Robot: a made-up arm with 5 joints.
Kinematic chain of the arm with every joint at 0, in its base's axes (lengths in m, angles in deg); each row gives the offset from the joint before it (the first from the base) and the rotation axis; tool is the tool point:
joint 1: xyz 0 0 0.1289 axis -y
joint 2: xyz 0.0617 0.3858 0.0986 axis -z
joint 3: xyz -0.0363 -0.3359 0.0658 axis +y
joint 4: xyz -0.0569 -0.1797 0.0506 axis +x
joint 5: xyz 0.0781 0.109 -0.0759 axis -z
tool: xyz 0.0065 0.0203 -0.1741
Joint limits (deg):
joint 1: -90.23..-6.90
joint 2: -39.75..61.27
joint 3: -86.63..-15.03
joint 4: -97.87..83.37
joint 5: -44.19..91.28
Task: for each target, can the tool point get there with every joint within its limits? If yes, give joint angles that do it. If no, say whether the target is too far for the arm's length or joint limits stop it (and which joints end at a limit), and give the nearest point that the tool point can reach.
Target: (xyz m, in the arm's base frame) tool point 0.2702 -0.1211 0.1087
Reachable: yes | joints -32.90 1.88 -73.13 -23.82 17.08
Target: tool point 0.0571 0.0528 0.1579
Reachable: yes | joints -66.42 25.92 -36.43 16.82 40.22
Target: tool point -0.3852 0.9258 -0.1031
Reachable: no: joint limits stop it (at a limit: joint 1, joint 2, joint 3, joint 4, joint 5) | nearest point -0.2243 0.4261 0.3422 | short by 0.688 m
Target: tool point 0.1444 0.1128 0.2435
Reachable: yes | joints -18.87 3.36 -61.29 34.75 23.09
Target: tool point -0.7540 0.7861 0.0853
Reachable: no: joint limits stop it (at a limit: joint 1, joint 2, joint 3, joint 4, joint 5) | nearest point -0.2243 0.4261 0.3422 | short by 0.690 m
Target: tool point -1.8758 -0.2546 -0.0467
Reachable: no: too far | nearest point -0.6098 0.0228 0.3300 | short by 1.350 m
